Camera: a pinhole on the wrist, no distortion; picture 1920 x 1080 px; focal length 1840.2 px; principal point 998.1 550.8 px. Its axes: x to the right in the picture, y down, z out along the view. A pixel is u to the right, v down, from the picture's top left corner.
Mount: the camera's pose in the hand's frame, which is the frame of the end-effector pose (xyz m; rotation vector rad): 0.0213 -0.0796 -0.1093 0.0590 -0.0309 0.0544
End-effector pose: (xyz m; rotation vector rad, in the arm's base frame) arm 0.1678 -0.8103 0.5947 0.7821 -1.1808 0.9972
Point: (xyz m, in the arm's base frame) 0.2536 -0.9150 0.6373
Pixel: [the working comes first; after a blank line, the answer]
In the camera's frame: 0.0084 -0.0295 0.1832

1082.4 254.8
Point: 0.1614 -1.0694 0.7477
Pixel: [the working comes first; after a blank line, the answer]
In the camera's frame: 0.0841 0.0040 0.3773

1408.2 570.1
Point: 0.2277 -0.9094 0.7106
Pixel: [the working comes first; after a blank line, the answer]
In the camera's frame: 0.0809 -0.0069 0.2006

1740.8 487.8
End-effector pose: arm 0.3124 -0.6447 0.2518 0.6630 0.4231 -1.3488
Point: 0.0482 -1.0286 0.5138
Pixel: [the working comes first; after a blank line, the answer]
In the camera's frame: 0.0609 -0.1283 0.5887

1188.6 149.8
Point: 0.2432 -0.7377 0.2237
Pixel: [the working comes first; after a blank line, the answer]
In the camera's frame: 0.0581 0.0050 0.1539

1693.4 610.4
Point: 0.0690 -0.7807 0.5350
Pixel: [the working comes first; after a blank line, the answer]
In the camera's frame: -0.1365 -0.0815 0.4432

431.3 212.6
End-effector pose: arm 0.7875 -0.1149 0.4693 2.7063 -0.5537 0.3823
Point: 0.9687 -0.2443 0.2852
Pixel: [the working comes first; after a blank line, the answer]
In the camera's frame: 0.1363 0.0768 0.3518

1711.4 952.7
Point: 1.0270 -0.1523 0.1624
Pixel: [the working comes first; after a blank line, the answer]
In the camera's frame: 0.1134 -0.0553 0.4465

1465.5 323.0
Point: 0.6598 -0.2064 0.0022
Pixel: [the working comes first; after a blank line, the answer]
In the camera's frame: -0.2349 0.1256 0.5435

202.8 976.2
